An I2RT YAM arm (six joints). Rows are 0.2 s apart.
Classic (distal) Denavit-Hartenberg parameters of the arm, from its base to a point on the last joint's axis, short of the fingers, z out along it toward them. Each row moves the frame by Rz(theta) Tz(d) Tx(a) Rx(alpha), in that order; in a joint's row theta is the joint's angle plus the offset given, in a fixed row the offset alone. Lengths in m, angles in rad.
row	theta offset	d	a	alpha
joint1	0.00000	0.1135	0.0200	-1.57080
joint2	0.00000	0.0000	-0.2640	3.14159
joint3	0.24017	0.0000	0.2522	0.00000
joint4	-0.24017	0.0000	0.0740	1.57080
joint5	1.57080	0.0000	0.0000	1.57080
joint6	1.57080	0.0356	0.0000	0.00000
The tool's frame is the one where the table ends.
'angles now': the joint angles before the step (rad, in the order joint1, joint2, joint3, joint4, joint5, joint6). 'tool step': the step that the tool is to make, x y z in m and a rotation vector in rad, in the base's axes. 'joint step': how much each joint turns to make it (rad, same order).
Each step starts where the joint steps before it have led.
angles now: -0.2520, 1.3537, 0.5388, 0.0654, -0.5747, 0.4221
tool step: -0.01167, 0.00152, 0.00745, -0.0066, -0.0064, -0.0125
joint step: -0.0049, -0.0779, -0.0217, -0.0472, 0.0088, 0.0019
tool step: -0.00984, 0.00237, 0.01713, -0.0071, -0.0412, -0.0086
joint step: -0.0004, -0.0995, 0.0000, -0.0527, 0.0038, 0.0096
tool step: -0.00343, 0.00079, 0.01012, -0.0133, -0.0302, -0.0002
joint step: 0.0000, -0.0443, 0.0091, -0.0233, 0.0034, -0.0046
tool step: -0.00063, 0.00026, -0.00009, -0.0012, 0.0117, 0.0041
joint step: 0.0004, -0.0007, 0.0042, -0.0194, -0.0004, -0.0066
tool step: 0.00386, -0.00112, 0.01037, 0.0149, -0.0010, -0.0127
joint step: -0.0004, 0.0000, 0.0405, -0.0314, 0.0005, 0.0226
